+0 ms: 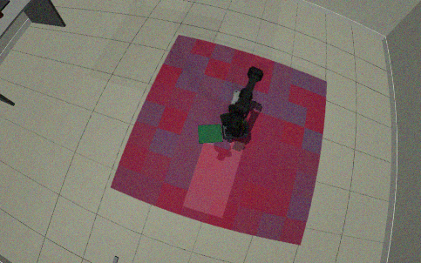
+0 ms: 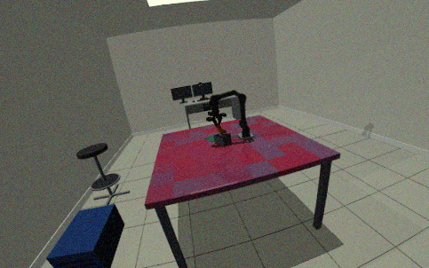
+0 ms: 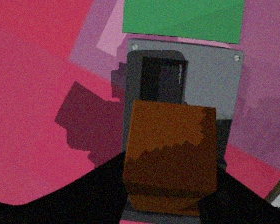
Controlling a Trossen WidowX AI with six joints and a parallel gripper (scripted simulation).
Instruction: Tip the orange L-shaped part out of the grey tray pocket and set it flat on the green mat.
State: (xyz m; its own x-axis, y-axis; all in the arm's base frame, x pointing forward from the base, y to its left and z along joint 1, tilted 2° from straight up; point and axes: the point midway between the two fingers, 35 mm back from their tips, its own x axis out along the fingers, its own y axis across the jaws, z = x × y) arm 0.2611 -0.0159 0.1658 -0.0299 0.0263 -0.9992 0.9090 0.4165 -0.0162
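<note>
My gripper tip is now 40 mm short of the green mat, 120 mm to the left of it and 170 mm above it. Round my gripper tip: grey tray 20 mm behind, 20 mm to the left, 170 mm below; then orange part 30 mm behind, 20 mm to the left, 30 mm below.
</note>
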